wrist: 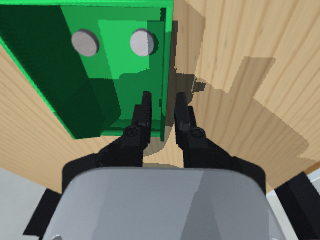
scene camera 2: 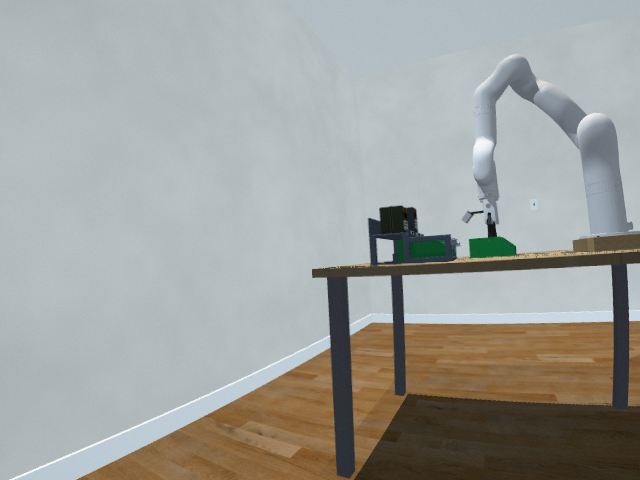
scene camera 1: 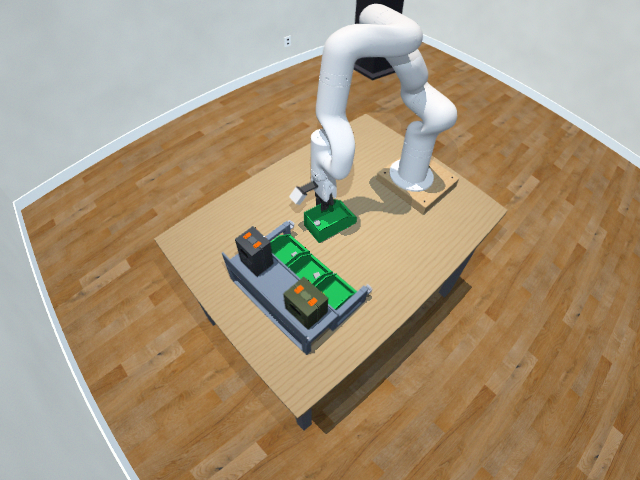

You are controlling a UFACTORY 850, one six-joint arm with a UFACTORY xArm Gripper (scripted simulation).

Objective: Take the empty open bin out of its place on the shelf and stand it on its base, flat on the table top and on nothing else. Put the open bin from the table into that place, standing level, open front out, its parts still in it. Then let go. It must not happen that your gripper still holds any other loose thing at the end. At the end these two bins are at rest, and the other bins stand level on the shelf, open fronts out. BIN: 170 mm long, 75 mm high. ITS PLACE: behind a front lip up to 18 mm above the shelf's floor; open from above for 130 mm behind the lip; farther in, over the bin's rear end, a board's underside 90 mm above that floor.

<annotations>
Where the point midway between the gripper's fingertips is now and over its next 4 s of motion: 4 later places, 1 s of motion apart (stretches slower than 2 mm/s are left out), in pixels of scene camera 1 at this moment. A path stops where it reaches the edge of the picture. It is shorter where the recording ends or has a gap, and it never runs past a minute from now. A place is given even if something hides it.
My gripper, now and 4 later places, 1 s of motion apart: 322,206; 322,208; 322,200; 322,193; 336,213
</annotations>
